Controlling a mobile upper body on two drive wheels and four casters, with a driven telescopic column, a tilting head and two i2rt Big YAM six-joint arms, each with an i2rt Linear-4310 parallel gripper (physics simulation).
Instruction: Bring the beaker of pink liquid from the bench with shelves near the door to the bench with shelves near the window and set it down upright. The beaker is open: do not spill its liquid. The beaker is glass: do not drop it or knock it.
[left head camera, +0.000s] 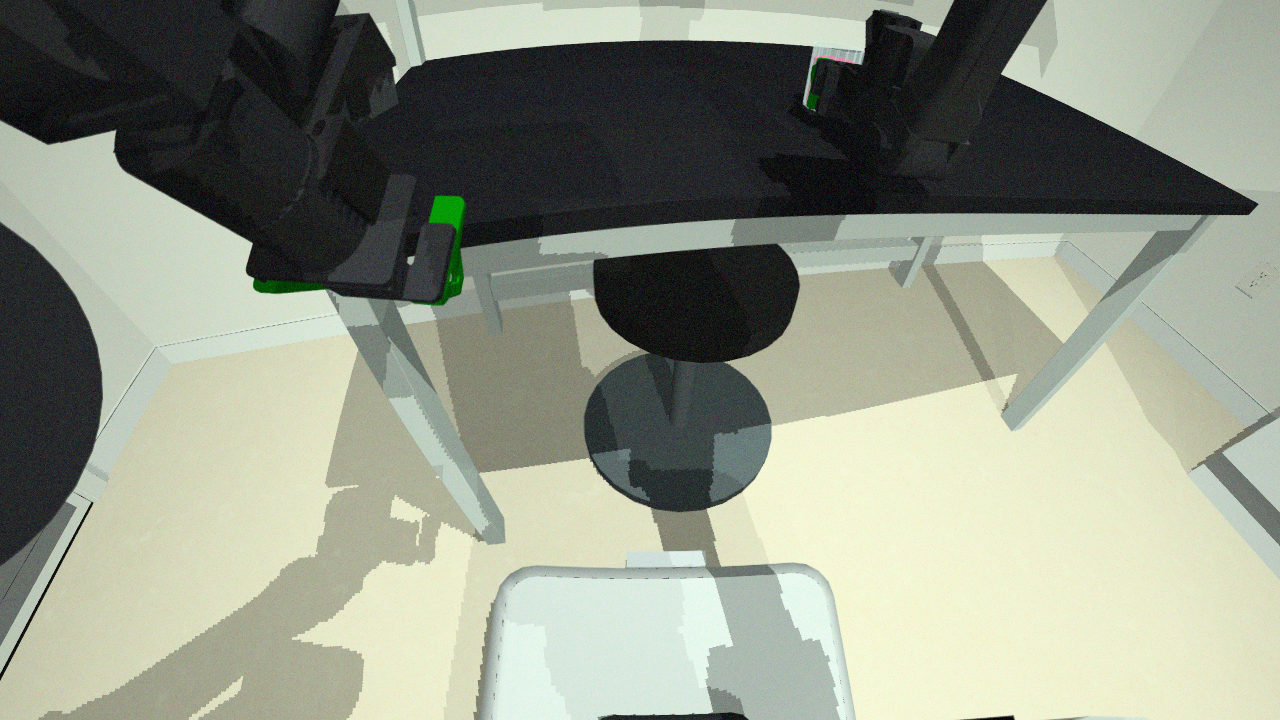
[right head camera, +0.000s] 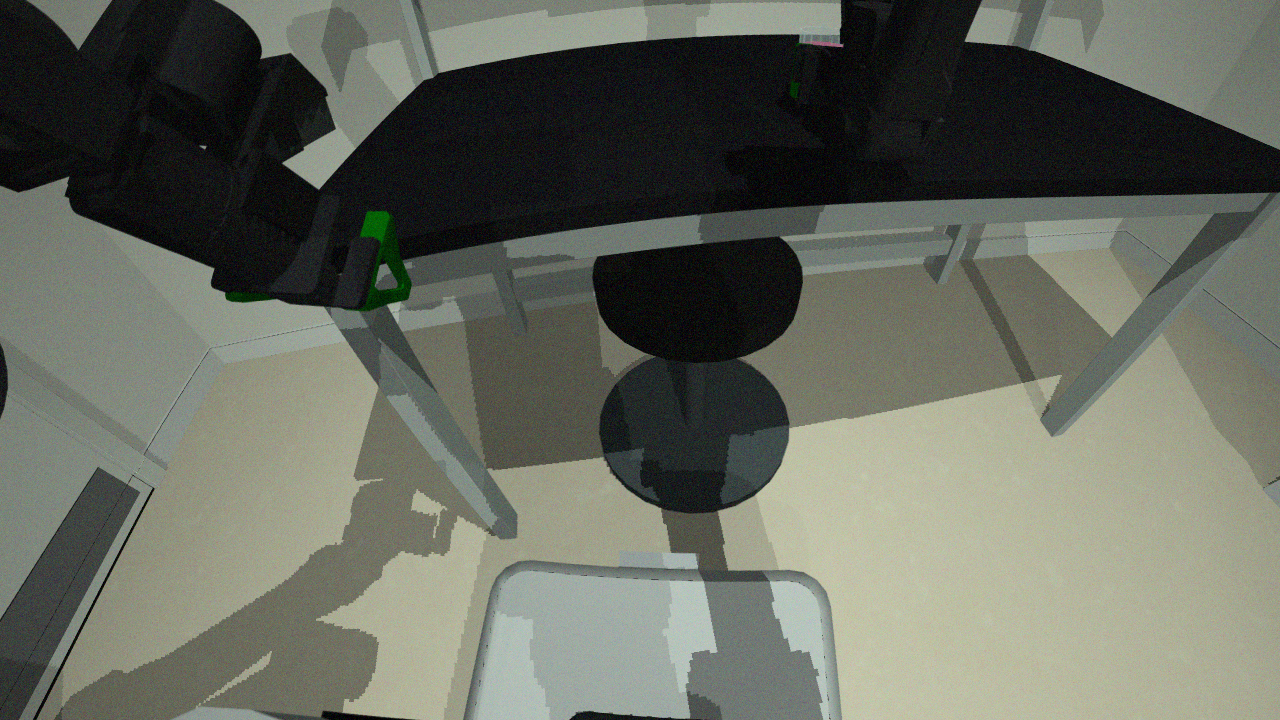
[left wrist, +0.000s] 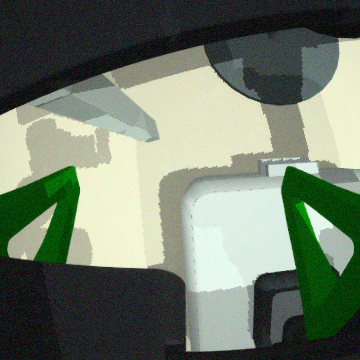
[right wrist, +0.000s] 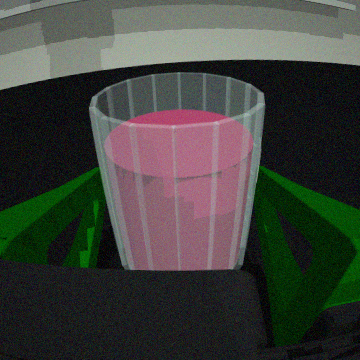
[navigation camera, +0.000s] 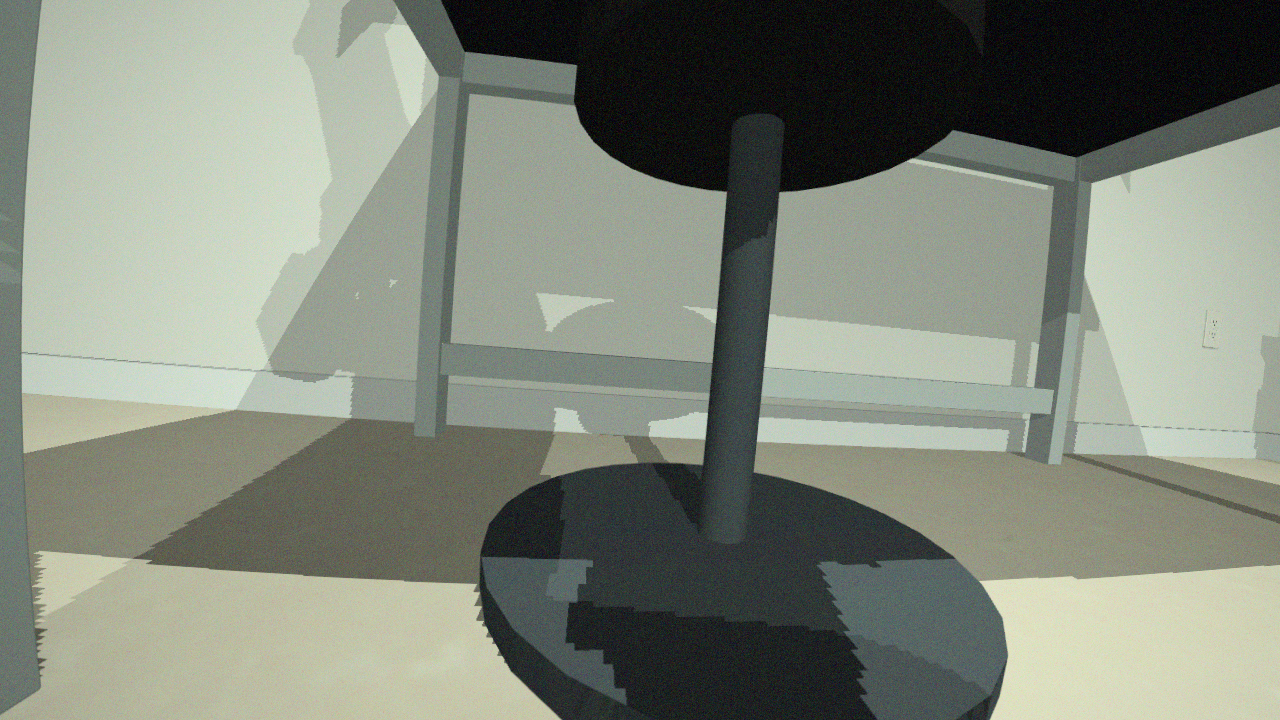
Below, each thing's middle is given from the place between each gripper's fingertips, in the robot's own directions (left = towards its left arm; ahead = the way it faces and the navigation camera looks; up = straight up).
Right now my right hand is 10 mm short of the glass beaker of pink liquid (right wrist: 178, 153) and 10 mm above it.
Right now my left hand is 45 cm to the left of the glass beaker of pink liquid, 42 cm short of it and 5 cm below it.
